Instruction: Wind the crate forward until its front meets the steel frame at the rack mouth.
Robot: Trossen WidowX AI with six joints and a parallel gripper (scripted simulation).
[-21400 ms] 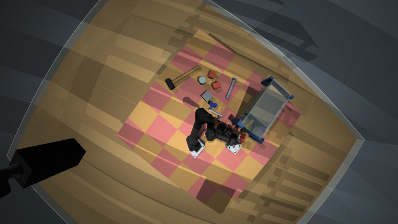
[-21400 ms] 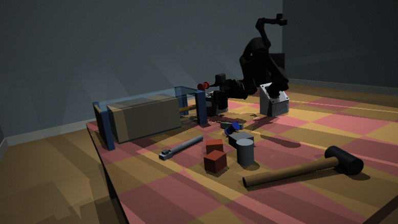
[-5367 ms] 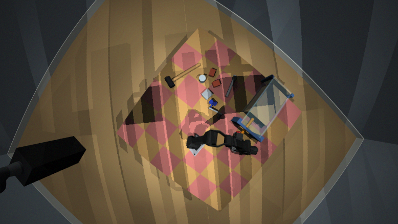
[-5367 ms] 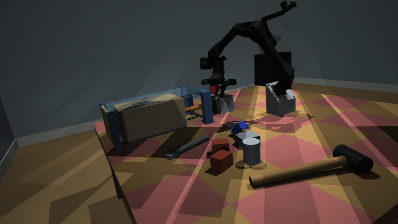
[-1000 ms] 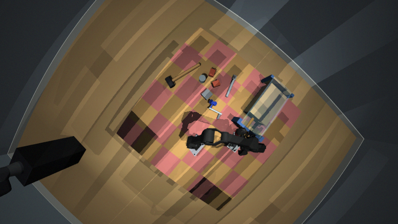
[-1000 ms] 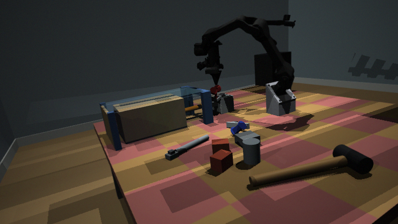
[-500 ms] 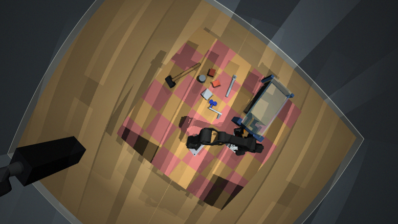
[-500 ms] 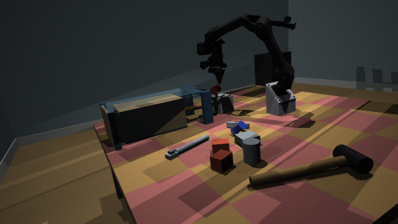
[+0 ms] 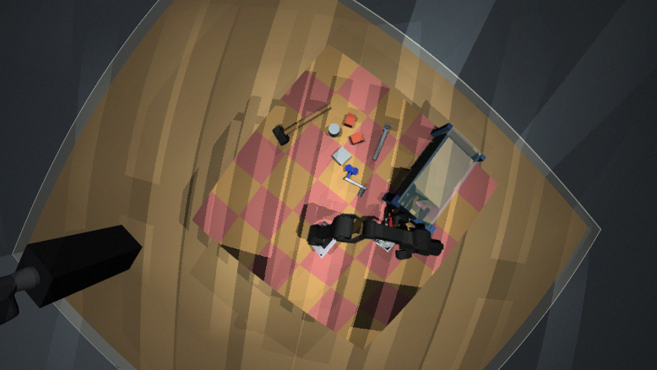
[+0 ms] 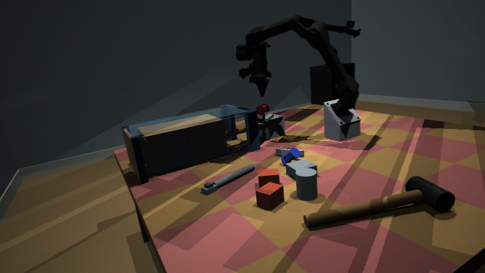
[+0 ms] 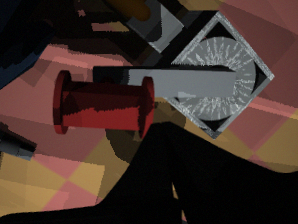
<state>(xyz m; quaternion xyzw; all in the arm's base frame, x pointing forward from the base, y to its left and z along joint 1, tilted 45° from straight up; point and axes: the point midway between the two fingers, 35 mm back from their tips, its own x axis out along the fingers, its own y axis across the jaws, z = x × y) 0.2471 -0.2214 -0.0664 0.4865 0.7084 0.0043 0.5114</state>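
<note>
Right now my gripper tip is 60 mm above the red knob, 20 mm to the right of it and 20 mm short of it. Also, from my gripper tip: grey winch 170 mm below, 80 mm behind, 50 mm to the right; blue-knobbed winch handle 270 mm to the left, 180 mm below, 70 mm ahead; grey crank arm 90 mm below, 10 mm behind.
</note>
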